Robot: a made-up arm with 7 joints. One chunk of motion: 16 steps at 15 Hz.
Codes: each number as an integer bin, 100 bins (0 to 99) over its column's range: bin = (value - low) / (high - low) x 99, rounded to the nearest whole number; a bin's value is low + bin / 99 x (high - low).
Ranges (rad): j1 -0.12..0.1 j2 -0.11..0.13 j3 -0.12..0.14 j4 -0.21..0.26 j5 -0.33..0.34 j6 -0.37..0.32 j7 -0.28..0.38
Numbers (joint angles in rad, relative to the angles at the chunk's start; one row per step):
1: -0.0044 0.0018 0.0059 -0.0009 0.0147 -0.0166 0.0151
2: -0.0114 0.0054 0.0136 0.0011 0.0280 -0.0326 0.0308
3: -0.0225 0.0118 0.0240 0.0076 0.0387 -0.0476 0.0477
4: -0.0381 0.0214 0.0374 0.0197 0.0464 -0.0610 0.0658
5: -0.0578 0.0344 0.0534 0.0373 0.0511 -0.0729 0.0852
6: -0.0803 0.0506 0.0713 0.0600 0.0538 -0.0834 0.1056
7: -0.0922 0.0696 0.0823 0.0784 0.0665 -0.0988 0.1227
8: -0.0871 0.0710 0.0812 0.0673 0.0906 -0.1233 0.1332
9: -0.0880 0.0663 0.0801 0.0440 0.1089 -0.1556 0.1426
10: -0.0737 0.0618 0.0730 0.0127 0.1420 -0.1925 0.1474
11: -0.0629 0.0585 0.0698 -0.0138 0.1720 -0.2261 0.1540
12: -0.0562 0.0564 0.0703 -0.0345 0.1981 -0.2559 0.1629
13: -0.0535 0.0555 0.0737 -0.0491 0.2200 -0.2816 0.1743
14: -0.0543 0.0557 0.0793 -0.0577 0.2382 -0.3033 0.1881
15: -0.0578 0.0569 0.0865 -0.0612 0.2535 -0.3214 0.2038
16: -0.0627 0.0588 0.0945 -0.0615 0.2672 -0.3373 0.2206
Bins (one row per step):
1: 52 46 48 44 51 51 44
2: 49 48 51 44 53 48 47
3: 44 50 55 46 54 46 49
4: 37 54 60 48 56 44 52
5: 28 60 66 52 56 43 55
6: 18 66 73 57 57 41 58
7: 13 74 77 61 59 39 60
8: 15 75 77 58 62 35 62
9: 14 73 76 54 65 31 63
10: 21 71 73 47 70 25 64
11: 26 70 72 41 74 21 65
12: 29 69 72 37 78 16 66
13: 30 68 74 34 81 13 68
14: 30 68 76 32 84 10 70
15: 28 69 79 31 86 7 73
16: 26 70 82 31 88 5 75

